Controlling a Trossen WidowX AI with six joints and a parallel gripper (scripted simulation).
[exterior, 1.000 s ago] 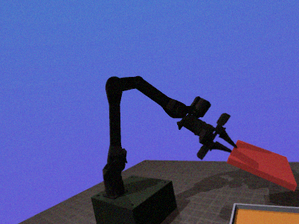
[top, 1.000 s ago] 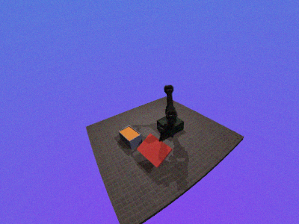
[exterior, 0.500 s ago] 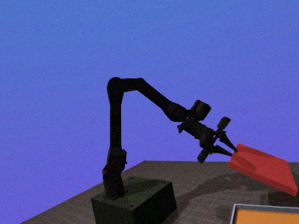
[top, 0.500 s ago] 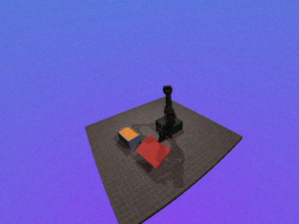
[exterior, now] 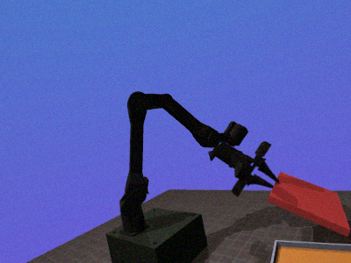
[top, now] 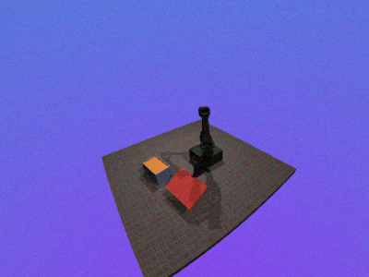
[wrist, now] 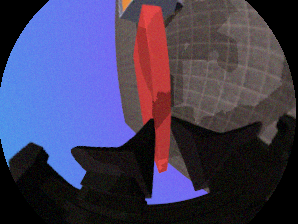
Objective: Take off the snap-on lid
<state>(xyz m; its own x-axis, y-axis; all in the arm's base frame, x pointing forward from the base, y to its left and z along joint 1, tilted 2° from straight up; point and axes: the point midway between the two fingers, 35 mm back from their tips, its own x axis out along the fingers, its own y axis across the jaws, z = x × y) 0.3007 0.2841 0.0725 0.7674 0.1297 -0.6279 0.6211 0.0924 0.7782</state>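
My gripper tip is now 7 cm short of the red lid, 3 cm above it and 1 cm to the right of it. From my gripper tip the other things lie so: storage box: 33 cm to the right, 13 cm ahead, 9 cm below.
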